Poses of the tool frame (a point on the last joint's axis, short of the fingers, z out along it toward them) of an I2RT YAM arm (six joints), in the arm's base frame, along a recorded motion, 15 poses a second.
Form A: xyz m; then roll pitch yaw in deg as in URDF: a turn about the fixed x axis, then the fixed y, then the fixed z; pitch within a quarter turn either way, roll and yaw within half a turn.
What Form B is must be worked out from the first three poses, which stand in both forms.
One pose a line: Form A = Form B
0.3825 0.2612 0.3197 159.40 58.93 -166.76 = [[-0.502 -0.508 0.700], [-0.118 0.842 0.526], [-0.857 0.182 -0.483]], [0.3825 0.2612 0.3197]
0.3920 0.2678 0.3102 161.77 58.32 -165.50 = [[-0.508 -0.496 0.704], [-0.131 0.853 0.505], [-0.851 0.164 -0.499]], [0.3920 0.2678 0.3102]
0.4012 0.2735 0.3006 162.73 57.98 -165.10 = [[-0.512 -0.489 0.706], [-0.136 0.858 0.495], [-0.848 0.157 -0.506]], [0.4012 0.2735 0.3006]
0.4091 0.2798 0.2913 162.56 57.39 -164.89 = [[-0.520 -0.492 0.698], [-0.140 0.855 0.499], [-0.842 0.162 -0.514]], [0.4091 0.2798 0.2913]
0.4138 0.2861 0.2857 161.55 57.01 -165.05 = [[-0.526 -0.501 0.687], [-0.140 0.848 0.511], [-0.839 0.172 -0.517]], [0.4138 0.2861 0.2857]
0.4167 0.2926 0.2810 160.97 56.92 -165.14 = [[-0.528 -0.507 0.682], [-0.140 0.844 0.518], [-0.838 0.178 -0.516]], [0.4167 0.2926 0.2810]
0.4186 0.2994 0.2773 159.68 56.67 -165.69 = [[-0.532 -0.513 0.673], [-0.136 0.837 0.530], [-0.836 0.191 -0.515]], [0.4186 0.2994 0.2773]
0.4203 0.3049 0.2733 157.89 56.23 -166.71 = [[-0.541 -0.517 0.663], [-0.128 0.830 0.543], [-0.831 0.209 -0.515]], [0.4203 0.3049 0.2733]
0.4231 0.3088 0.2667 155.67 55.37 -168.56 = [[-0.557 -0.513 0.653], [-0.113 0.826 0.553], [-0.823 0.234 -0.518]], [0.4231 0.3088 0.2667]
